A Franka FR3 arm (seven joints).
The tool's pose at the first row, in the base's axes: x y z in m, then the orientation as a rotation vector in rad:
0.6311 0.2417 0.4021 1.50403 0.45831 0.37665
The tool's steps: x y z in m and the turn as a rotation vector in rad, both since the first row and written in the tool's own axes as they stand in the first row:
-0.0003 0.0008 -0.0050 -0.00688 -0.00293 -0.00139
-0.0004 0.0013 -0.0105 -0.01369 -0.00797 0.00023
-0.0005 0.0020 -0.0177 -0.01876 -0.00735 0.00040
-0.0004 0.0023 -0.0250 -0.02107 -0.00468 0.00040
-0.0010 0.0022 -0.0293 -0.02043 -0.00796 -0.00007
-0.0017 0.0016 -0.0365 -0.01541 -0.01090 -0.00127
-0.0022 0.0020 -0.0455 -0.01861 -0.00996 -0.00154
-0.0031 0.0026 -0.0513 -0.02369 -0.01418 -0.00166
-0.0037 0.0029 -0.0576 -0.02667 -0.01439 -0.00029
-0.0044 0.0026 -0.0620 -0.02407 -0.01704 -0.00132
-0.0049 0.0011 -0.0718 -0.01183 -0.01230 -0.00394
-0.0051 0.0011 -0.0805 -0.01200 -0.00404 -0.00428
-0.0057 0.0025 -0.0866 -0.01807 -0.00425 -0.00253
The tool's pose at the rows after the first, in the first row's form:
0.6283 0.2459 0.4029 1.49735 0.45531 0.37455
0.6255 0.2506 0.4033 1.49184 0.44845 0.37318
0.6217 0.2567 0.4039 1.48689 0.44756 0.37469
0.6181 0.2631 0.4041 1.48431 0.44909 0.37714
0.6154 0.2665 0.4040 1.48522 0.44701 0.37415
0.6111 0.2723 0.4034 1.49012 0.44682 0.37007
0.6061 0.2798 0.4037 1.48683 0.44696 0.37115
0.6024 0.2844 0.4043 1.48240 0.44247 0.36873
0.5987 0.2895 0.4046 1.47992 0.44056 0.37017
0.5958 0.2929 0.4043 1.48248 0.43987 0.36688
0.5903 0.3010 0.4027 1.49303 0.44856 0.36626
0.5857 0.3084 0.4026 1.49172 0.45529 0.37235
0.5822 0.3134 0.4040 1.48636 0.45233 0.37465

